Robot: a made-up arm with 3 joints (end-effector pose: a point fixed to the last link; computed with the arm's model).
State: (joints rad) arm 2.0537 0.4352 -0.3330
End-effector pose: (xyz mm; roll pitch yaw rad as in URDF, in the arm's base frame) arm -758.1 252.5 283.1 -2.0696 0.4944 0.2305
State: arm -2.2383 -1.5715 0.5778
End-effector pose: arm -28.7 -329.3 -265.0 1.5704 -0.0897 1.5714
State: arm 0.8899 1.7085 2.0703
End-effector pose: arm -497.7 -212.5 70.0 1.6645 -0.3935 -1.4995
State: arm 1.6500 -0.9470 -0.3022
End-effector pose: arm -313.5 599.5 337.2 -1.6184 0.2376 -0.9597
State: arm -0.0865 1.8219 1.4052
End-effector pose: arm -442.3 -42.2 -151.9 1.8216 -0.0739 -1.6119
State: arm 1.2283 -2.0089 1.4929
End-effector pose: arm 98.1 279.7 333.4 -1.9326 -1.1565 -1.6529
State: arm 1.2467 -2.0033 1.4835
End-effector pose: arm 97.3 285.4 329.5 -1.9164 -1.1658 -1.6637
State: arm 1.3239 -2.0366 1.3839
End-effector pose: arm 108.5 292.0 310.1 -1.8420 -1.1487 -1.7759
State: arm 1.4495 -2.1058 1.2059
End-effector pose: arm 130.2 292.5 280.5 -1.7066 -1.0977 -1.9815
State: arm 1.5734 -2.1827 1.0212
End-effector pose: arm 152.2 283.6 256.5 -1.5679 -1.0233 -2.1852
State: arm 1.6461 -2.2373 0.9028
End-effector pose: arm 165.9 272.2 246.6 -1.4896 -0.9605 -2.3025
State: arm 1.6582 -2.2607 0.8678
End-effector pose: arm 170.8 264.4 247.1 -1.4773 -0.9332 -2.3340
